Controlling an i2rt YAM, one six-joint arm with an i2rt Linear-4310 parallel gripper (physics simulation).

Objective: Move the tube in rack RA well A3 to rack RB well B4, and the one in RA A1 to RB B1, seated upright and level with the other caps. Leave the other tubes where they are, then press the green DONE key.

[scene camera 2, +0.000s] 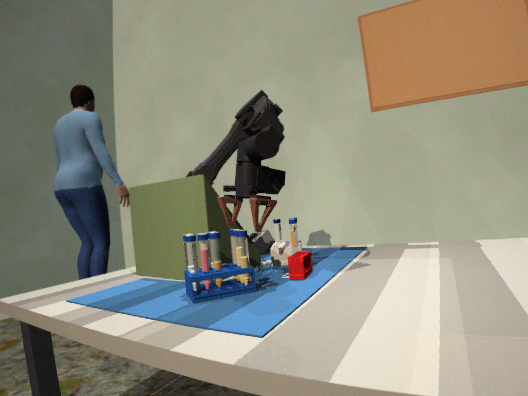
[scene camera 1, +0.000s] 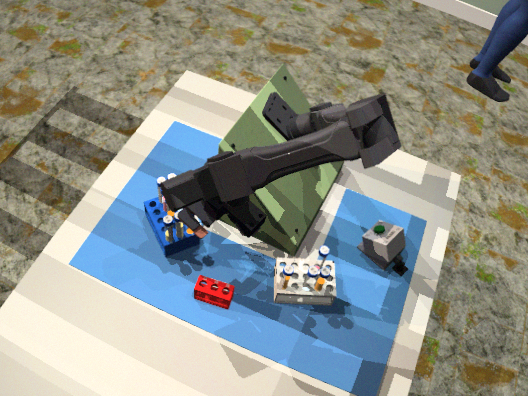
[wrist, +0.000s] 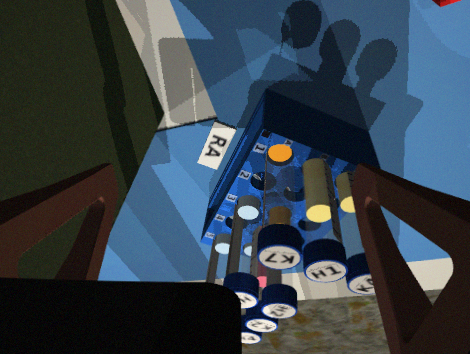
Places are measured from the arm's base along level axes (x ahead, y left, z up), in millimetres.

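Where they show: gripper, fingertip midpoint: (scene camera 2: 243,229) (scene camera 1: 212,219) (wrist: 234,176); arm's base, link origin: (scene camera 2: 176,213) (scene camera 1: 292,130).
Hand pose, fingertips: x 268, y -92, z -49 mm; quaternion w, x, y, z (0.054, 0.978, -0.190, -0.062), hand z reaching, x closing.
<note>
Things, the pixels of their centre, and the offset from my fingertips. "pt": a spot on its surface instead.
- Blue rack RA, body centre: (wrist: 280,190) (scene camera 2: 219,280) (scene camera 1: 171,222) dx -13, dy -103, dz -94 mm
- A1 tube's cap, surface spot: (wrist: 280,250) pt dx +5, dy -43, dz +6 mm
- A3 tube, body centre: (wrist: 247,219) (scene camera 2: 214,260) dx -31, dy -85, dz -54 mm
- White rack, body centre: (scene camera 1: 304,281) (scene camera 2: 287,252) dx +18, dy +225, dz -94 mm
- green key, body centre: (scene camera 1: 379,230) (scene camera 2: 253,236) dx -152, dy +354, dz -55 mm
- red three-hole block, body centre: (scene camera 1: 214,292) (scene camera 2: 300,264) dx +114, dy +51, dz -94 mm
- Tubes capped IH, surface spot: (wrist: 325,267) pt dx +22, dy -62, dz +6 mm
- K4, surface spot: (wrist: 361,280) pt dx +37, dy -78, dz +6 mm
Blue rack RA (scene camera 1: 182,246) (scene camera 2: 220,294) (wrist: 315,117) holds several upright blue-capped tubes. In the wrist view, the A1 tube's cap (wrist: 280,250) reads K7, with orange liquid below. The A3 tube (wrist: 248,210) has pale liquid; its cap is partly covered by the black gripper body. My gripper (scene camera 2: 245,229) (wrist: 234,176) is open and empty, pointing down, its fingertips near cap height in scene camera 2. White rack (scene camera 1: 304,299) (scene camera 2: 284,254), apparently RB, holds several tubes; its label is not readable. The green key (scene camera 1: 379,228) (scene camera 2: 253,235) is on a grey box.
A red three-hole block (scene camera 1: 214,291) (scene camera 2: 300,265) (wrist: 444,2) stands between the racks, toward the mat's front edge. A green panel (scene camera 1: 300,200) (scene camera 2: 167,230) stands beside the arm. Tubes capped IH (wrist: 325,267) and K4 (wrist: 361,280) stand beside K7, near the right finger.
</note>
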